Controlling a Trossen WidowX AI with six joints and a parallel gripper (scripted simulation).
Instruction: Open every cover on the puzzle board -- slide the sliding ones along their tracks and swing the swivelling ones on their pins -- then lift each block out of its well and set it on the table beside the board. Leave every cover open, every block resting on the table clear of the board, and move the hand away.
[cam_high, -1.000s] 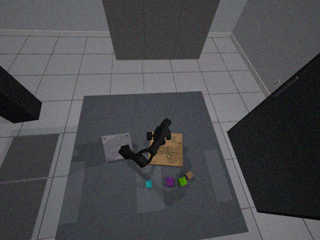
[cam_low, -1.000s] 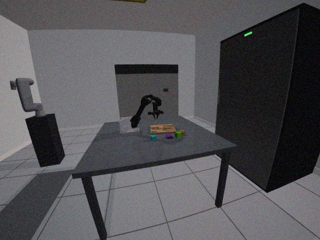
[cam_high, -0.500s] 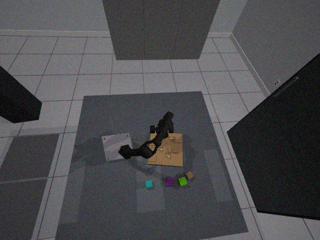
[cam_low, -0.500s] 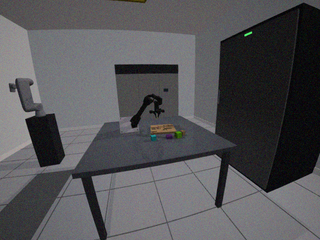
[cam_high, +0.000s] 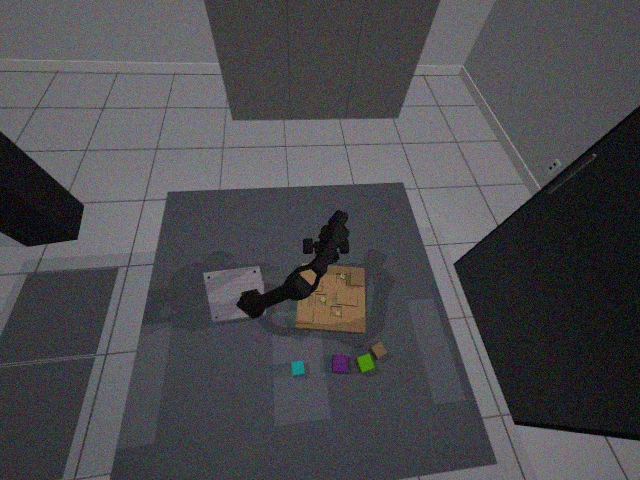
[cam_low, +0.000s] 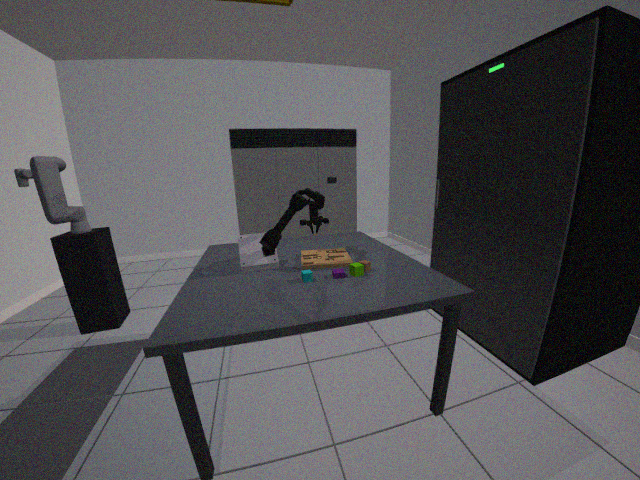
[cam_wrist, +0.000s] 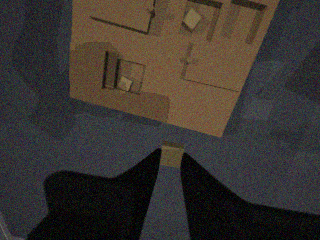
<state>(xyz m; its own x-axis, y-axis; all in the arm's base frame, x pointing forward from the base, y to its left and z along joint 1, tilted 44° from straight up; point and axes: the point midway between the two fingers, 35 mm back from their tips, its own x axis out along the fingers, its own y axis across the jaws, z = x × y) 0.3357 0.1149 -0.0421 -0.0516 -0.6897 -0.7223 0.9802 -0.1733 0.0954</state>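
The puzzle board lies 160 mm to the right of my gripper tip and 110 mm below it. The rest, counted from my gripper tip: green block 450 mm to the right, 100 mm below, 60 mm ahead; cyan block 410 mm to the right, 200 mm behind, 110 mm below; purple block 430 mm to the right, 120 mm below, 30 mm behind.
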